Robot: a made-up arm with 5 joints.
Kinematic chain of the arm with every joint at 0, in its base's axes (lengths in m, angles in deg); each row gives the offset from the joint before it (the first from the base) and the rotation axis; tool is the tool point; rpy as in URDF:
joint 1: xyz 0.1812 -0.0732 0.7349 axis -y
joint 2: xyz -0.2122 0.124 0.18 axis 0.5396 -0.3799 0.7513
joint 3: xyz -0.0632 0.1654 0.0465 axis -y
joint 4: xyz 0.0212 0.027 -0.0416 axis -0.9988 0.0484 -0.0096
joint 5: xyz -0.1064 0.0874 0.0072 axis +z
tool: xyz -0.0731 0.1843 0.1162 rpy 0 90 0
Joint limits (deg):
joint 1: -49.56..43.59
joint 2: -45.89..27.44
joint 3: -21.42..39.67
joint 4: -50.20..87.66
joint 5: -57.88..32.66
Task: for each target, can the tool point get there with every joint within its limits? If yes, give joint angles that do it. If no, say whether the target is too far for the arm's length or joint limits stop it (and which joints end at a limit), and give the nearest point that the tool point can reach.
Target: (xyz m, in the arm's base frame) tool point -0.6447 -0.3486 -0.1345
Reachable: no: too far | nearest point -0.4132 0.1274 0.4187 | short by 0.766 m
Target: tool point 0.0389 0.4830 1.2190
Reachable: yes | joints -31.07 -23.58 3.52 -32.48 24.05
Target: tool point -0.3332 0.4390 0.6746
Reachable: yes | joints 10.57 14.27 8.27 63.43 18.25
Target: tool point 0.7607 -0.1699 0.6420
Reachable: no: joint limits stop it (at a limit: joint 1, joint 2, joint 3, joint 4) | nearest point 0.2674 0.1601 0.6134 | short by 0.594 m
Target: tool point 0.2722 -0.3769 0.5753
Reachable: no: joint limits stop it (at a limit: joint 2, joint 3, joint 4) | nearest point 0.2587 0.1604 0.5990 | short by 0.538 m
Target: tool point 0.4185 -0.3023 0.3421
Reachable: no: joint limits stop it (at a limit: joint 1, joint 2, joint 3, joint 4) | nearest point 0.2598 0.1730 0.5312 | short by 0.536 m
